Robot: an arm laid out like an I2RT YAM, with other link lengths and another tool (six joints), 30 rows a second.
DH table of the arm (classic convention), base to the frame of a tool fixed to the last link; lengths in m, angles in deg. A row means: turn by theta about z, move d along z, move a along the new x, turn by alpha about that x. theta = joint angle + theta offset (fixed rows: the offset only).
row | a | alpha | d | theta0
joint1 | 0.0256 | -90 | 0.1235 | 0
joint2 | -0.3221 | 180 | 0 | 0
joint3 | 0.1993 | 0 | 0 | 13.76
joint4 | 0.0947 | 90 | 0.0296 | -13.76
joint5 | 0 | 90 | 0.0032 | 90
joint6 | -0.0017 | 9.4 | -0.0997 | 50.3
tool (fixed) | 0 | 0 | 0.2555 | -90
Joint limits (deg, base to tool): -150..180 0..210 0..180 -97..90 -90..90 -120..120
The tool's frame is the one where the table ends.
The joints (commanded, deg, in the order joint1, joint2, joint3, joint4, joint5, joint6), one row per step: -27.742 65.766 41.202 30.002 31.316 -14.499; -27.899 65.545 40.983 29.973 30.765 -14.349; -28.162 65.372 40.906 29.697 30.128 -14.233; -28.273 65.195 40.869 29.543 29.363 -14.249; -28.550 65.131 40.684 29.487 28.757 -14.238; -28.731 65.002 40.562 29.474 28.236 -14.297; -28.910 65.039 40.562 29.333 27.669 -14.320; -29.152 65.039 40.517 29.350 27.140 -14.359; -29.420 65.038 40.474 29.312 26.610 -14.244; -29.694 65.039 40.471 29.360 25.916 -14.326; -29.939 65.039 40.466 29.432 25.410 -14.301; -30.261 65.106 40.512 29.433 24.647 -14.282; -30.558 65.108 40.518 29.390 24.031 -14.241; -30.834 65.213 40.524 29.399 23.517 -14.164; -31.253 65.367 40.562 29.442 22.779 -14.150
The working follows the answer.
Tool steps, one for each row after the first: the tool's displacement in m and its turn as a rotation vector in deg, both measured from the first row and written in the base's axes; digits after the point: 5 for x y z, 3 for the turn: -0.00038 0.00048 -0.00058 0.044 -0.080 0.404; -0.00060 0.00048 -0.00127 0.137 0.008 0.784; 0.00010 0.00129 -0.00113 0.074 0.068 1.434; 0.00015 0.00108 -0.00227 0.118 0.240 1.761; 0.00009 0.00134 -0.00247 0.050 0.318 2.094; 0.00098 0.00119 -0.00309 0.083 0.516 2.478; 0.00122 0.00094 -0.00326 0.036 0.596 2.760; 0.00131 0.00053 -0.00369 0.099 0.591 3.029; 0.00179 0.00040 -0.00341 -0.019 0.652 3.440; 0.00187 0.00014 -0.00312 -0.079 0.596 3.701; 0.00258 -0.00029 -0.00302 -0.115 0.631 4.140; 0.00277 -0.00066 -0.00310 -0.117 0.657 4.460; 0.00322 -0.00134 -0.00351 -0.063 0.691 4.703; 0.00378 -0.00235 -0.00374 -0.067 0.774 5.020
Tool pose at each row, in the base's axes (x y z in m, rotation vector in deg; rounded; the steps above come from the unrounded poses): 0.20403 -0.25247 0.43153 62.561 -81.025 123.144; 0.20365 -0.25199 0.43095 62.880 -81.011 123.469; 0.20343 -0.25198 0.43026 63.351 -80.989 123.613; 0.20413 -0.25117 0.43040 63.992 -80.717 124.039; 0.20418 -0.25139 0.42926 64.475 -80.610 124.097; 0.20412 -0.25112 0.42906 64.835 -80.403 124.291; 0.20501 -0.25127 0.42844 65.392 -80.252 124.369; 0.20525 -0.25152 0.42827 65.714 -80.083 124.515; 0.20534 -0.25193 0.42784 65.986 -80.090 124.672; 0.20582 -0.25206 0.42812 66.387 -79.803 124.955; 0.20590 -0.25233 0.42841 66.559 -79.682 125.208; 0.20661 -0.25276 0.42851 66.994 -79.498 125.493; 0.20680 -0.25312 0.42843 67.320 -79.393 125.688; 0.20725 -0.25380 0.42802 67.601 -79.376 125.796; 0.20781 -0.25482 0.42779 67.977 -79.242 125.940

